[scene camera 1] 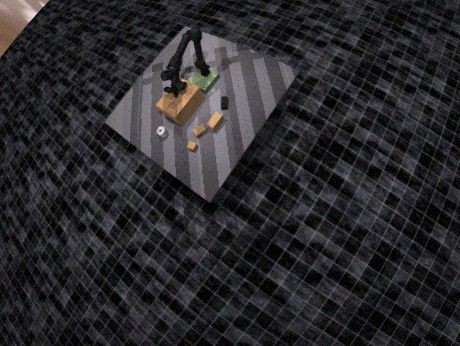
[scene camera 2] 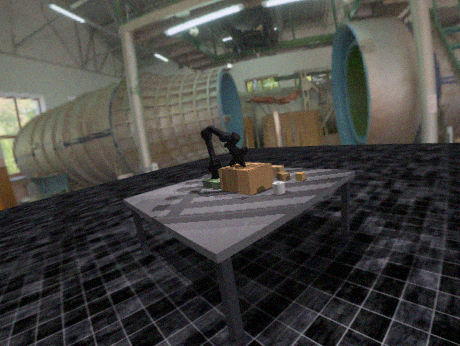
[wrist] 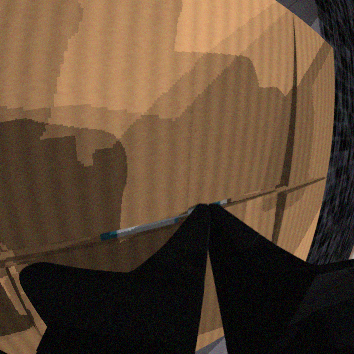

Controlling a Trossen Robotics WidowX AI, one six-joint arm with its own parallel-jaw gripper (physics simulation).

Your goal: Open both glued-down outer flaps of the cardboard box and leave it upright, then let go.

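The brown cardboard box stands upright on the table, seen from close above in the wrist view. Its two outer flaps look almost flat and meet at a seam across the top. A teal and white strip shows in the seam. A narrow dark gap runs near the box's right end in the wrist view. My gripper is shut and empty, with its tips at the seam, hiding part of the strip. How deep the tips reach is hidden.
The table also holds a green slab by the arm's base, a black block, a white roll near the box, and small brown blocks beyond the box.
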